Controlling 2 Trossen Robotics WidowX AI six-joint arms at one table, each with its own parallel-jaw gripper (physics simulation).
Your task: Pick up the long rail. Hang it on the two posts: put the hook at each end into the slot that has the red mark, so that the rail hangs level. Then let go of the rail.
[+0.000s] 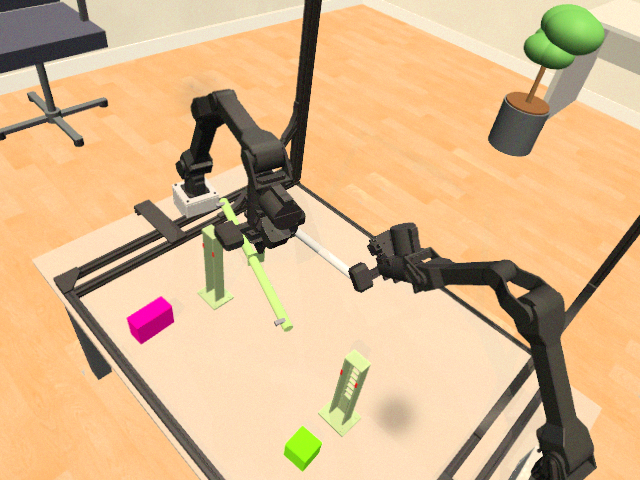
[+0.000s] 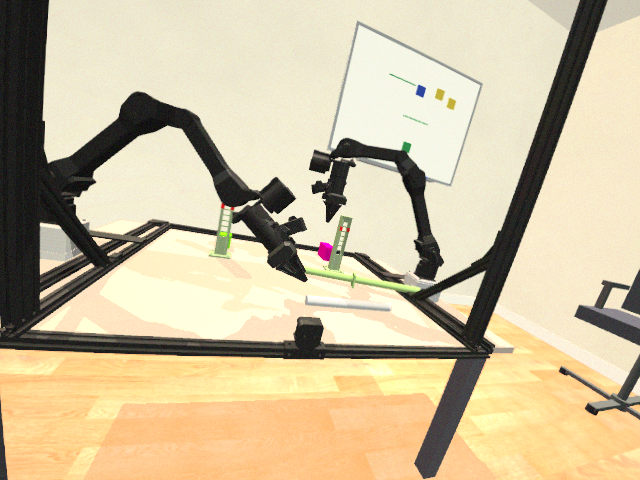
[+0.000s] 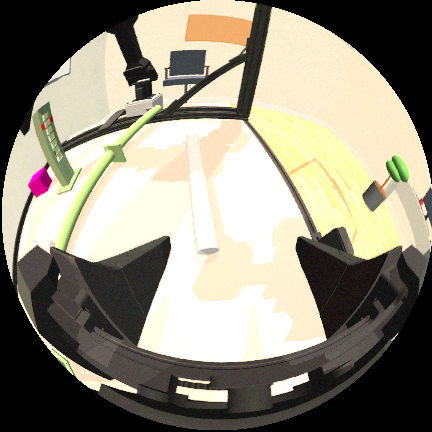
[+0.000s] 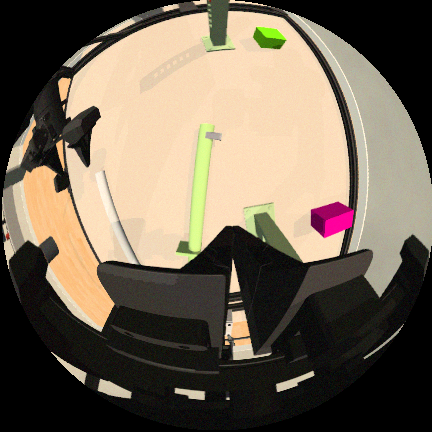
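Pixels of known places: left gripper, fingertip midpoint: (image 1: pixel 366 260) (image 2: pixel 305 276) (image 3: pixel 235 243) (image 4: pixel 73 170); right gripper, fingertip midpoint: (image 1: pixel 259 252) (image 2: pixel 327 222) (image 4: pixel 231 231); left arm's base, link origin: (image 2: pixel 53 220); right arm's base, link origin: (image 1: pixel 195 189) (image 2: pixel 424 277) (image 3: pixel 143 97).
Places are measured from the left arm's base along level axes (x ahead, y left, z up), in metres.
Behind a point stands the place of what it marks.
The long light-green rail (image 1: pixel 268 290) {x 0.710, y 0.038, z -0.050 m} (image 2: pixel 382 283) {x 0.908, y -0.052, z -0.044 m} (image 3: pixel 90 186) {x 0.734, y 0.011, z -0.059 m} (image 4: pixel 201 185) {x 0.702, y 0.040, z -0.050 m} lies low across the table, one end by the right arm's base. A grey hook (image 1: pixel 279 322) {x 0.625, y 0.083, z -0.054 m} (image 4: pixel 213 136) {x 0.629, y 0.078, z -0.054 m} shows at its other end. One green post (image 1: pixel 219 273) {x 0.781, y 0.130, z 0.022 m} (image 2: pixel 338 246) {x 0.792, y 0.117, z 0.026 m} (image 3: pixel 56 150) {x 0.818, y 0.136, z 0.009 m} stands beside the rail; the other post (image 1: pixel 339 395) {x 0.397, y 0.140, z -0.016 m} (image 2: pixel 223 242) {x 0.385, y 0.131, z -0.029 m} (image 4: pixel 219 27) {x 0.401, y 0.143, z -0.004 m} stands farther off. Both carry red marks near the top. My right gripper (image 2: pixel 329 220) {x 0.709, y 0.074, z 0.110 m} (image 4: pixel 231 231) {x 0.709, y 0.074, z 0.110 m} is shut and empty, raised above the table, apart from the rail. My left gripper (image 2: pixel 305 279) {x 0.587, y -0.183, z 0.001 m} (image 3: pixel 235 243) {x 0.587, y -0.183, z 0.001 m} is wide open and empty, near the white rod.
A white rod (image 1: pixel 324 252) {x 0.709, y -0.169, z -0.056 m} (image 2: pixel 346 303) {x 0.715, y -0.186, z -0.061 m} (image 3: pixel 199 200) {x 0.667, y -0.172, z -0.054 m} (image 4: pixel 115 220) {x 0.723, y -0.165, z -0.060 m} lies on the table beyond the rail. A magenta block (image 1: pixel 149 320) {x 0.804, y 0.307, z -0.019 m} (image 2: pixel 325 251) {x 0.803, y 0.254, z -0.039 m} (image 3: pixel 40 182) {x 0.803, y 0.254, z -0.041 m} (image 4: pixel 331 220) {x 0.809, y 0.267, z -0.019 m} and a bright green block (image 1: pixel 302 448) {x 0.378, y 0.266, z -0.029 m} (image 4: pixel 269 38) {x 0.409, y 0.244, z -0.035 m} lie near the posts. Dark beams (image 1: pixel 149 408) {x 0.658, y 0.410, z -0.072 m} frame the table.
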